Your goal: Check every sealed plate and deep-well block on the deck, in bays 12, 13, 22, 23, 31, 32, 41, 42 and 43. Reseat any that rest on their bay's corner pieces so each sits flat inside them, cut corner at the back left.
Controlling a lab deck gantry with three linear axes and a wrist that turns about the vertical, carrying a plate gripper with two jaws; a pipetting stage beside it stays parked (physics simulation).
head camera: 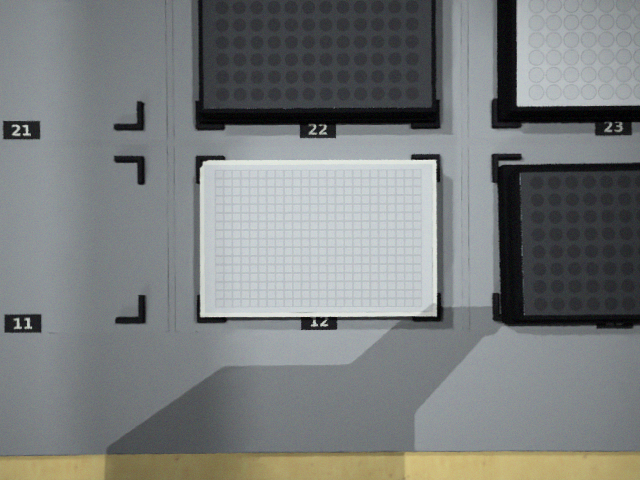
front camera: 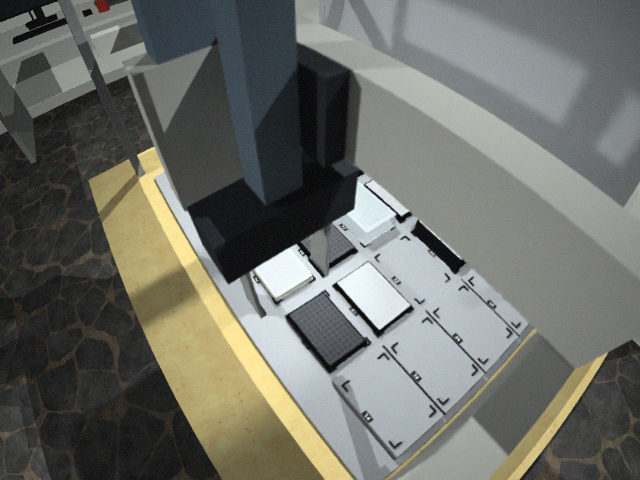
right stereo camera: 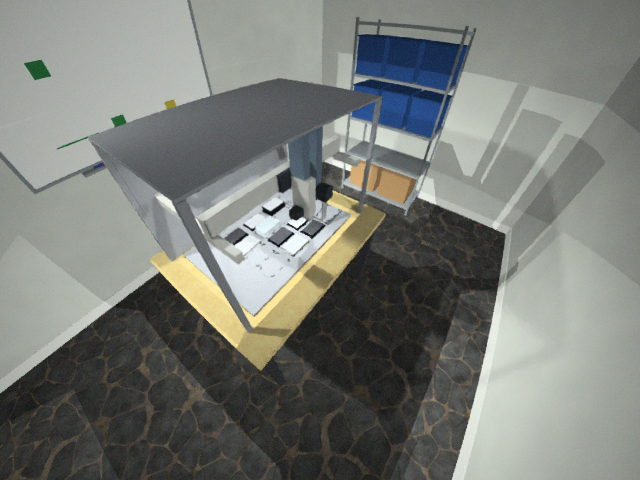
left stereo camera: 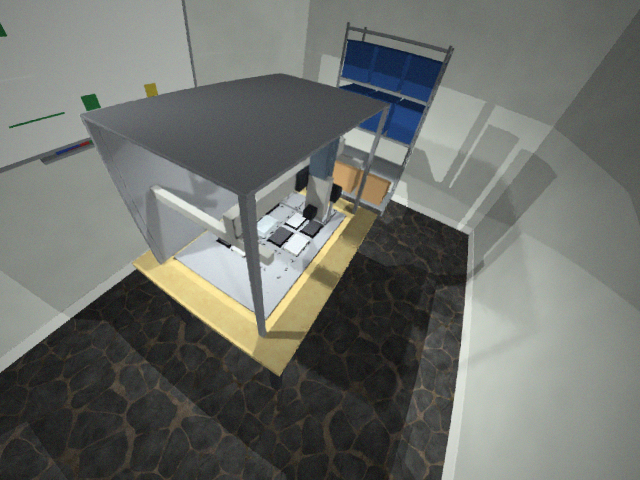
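Pixels of known places: gripper, between the fingertips: (front camera: 288, 287) (right stereo camera: 315, 214); robot's base, origin of its link: (right stereo camera: 272, 276) (left stereo camera: 278, 277).
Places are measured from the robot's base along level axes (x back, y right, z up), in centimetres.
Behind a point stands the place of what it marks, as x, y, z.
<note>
My gripper (front camera: 293, 295) @[-35.8, 0.3, 16.0] hangs above the deck with its two jaws apart, nothing between them. The white block in bay 12 (front camera: 284, 273) @[-25.6, -4.4, 1.4] (head camera: 318, 237) @[-22.8, -4.3, 1.4] lies square and centred within its corner pieces, cut corner back left. The dark block in bay 13 (front camera: 328, 330) @[-39.9, -4.0, 1.6] (head camera: 578, 248) @[-36.3, -3.7, 1.6] is slightly turned and shifted forward, partly over its label, and overlaps the front left corner piece. The dark plate in bay 22 (head camera: 317, 56) @[-22.8, -13.8, 1.4] (right stereo camera: 281, 237) @[-21.9, -13.6, 1.4] and the light-topped plate in bay 23 (front camera: 373, 297) @[-39.7, -14.5, 1.4] (head camera: 584, 56) @[-36.7, -13.7, 1.4] look straight; their backs are cut off in the head view.
Farther back are the pale block in bay 32 (front camera: 369, 211) @[-25.3, -25.6, 4.4] (right stereo camera: 267, 225) @[-22.3, -24.6, 4.3], bay 31's white plate (right stereo camera: 247, 243) @[-7.0, -25.9, 1.4], bay 41's dark plate (right stereo camera: 236, 236) @[-6.8, -35.3, 1.4], bay 42's white plate (right stereo camera: 254, 222) @[-21.4, -35.5, 1.4] and bay 43's light-topped black block (right stereo camera: 272, 205) @[-37.7, -35.5, 4.2]. Their seating is too small to judge. Frame posts (left stereo camera: 253, 263) @[26.9, 11.4, 49.2] stand around the deck.
</note>
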